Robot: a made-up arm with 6 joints.
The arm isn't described. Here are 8 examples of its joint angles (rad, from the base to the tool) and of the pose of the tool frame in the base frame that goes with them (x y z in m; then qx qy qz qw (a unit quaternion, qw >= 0)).
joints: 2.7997 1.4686 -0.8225 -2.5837 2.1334 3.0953
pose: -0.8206 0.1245 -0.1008 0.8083 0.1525 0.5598 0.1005
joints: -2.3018 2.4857 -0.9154 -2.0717 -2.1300 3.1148
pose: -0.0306 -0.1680 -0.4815 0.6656 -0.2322 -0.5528 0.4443
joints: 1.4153 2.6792 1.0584 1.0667 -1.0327 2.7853
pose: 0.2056 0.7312 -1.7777 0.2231 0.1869 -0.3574 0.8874
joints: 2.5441 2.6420 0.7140 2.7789 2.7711 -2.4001
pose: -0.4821 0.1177 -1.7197 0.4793 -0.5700 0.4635 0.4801
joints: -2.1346 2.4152 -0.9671 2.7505 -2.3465 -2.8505
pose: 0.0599 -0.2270 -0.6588 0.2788 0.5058 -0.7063 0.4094
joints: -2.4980 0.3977 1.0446 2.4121 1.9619 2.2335
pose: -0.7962 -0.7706 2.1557 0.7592 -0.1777 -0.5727 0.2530
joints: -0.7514 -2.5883 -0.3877 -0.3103 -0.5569 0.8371
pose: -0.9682 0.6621 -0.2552 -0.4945 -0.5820 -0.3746 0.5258
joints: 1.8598 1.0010 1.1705 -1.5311 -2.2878 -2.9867
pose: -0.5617 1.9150 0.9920 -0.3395 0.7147 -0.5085 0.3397
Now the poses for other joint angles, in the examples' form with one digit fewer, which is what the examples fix.
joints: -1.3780 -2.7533 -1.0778 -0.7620 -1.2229 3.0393
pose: -0.226 0.455 -0.235 0.937 -0.280 0.204 0.050
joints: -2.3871 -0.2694 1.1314 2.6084 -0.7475 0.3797
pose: 0.355 0.114 2.433 0.112 -0.492 0.460 0.731
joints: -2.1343 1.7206 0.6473 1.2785 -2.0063 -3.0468
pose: -1.076 -1.602 -0.536 0.202 0.111 0.860 0.455
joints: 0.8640 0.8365 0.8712 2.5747 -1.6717 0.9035
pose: 1.070 1.494 1.355 -0.801 0.181 -0.553 0.141
